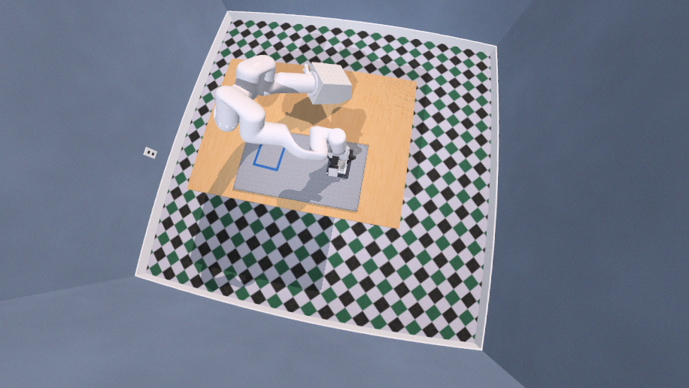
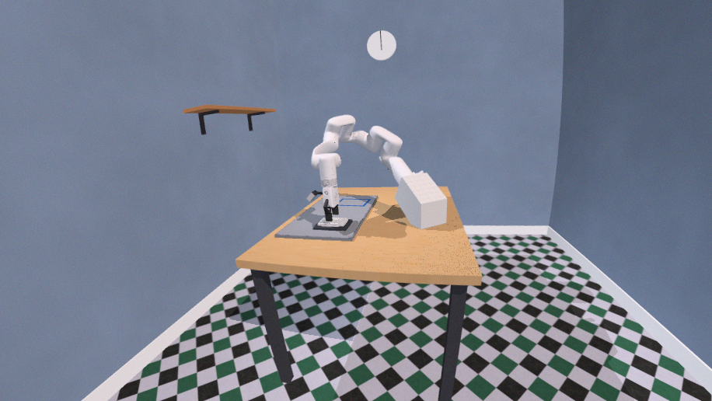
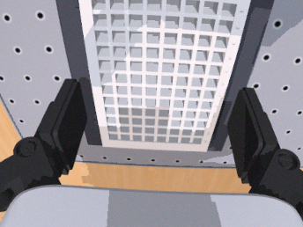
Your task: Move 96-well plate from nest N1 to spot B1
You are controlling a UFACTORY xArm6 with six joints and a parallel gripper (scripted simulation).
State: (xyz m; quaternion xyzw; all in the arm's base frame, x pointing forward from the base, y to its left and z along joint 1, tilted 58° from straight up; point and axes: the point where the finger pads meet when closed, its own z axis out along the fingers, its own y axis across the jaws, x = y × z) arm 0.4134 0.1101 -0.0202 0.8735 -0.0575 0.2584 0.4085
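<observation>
The white 96-well plate is 30 mm below my hand. From my hand the other things lie so: dark plate nest N1: 40 mm below.
</observation>
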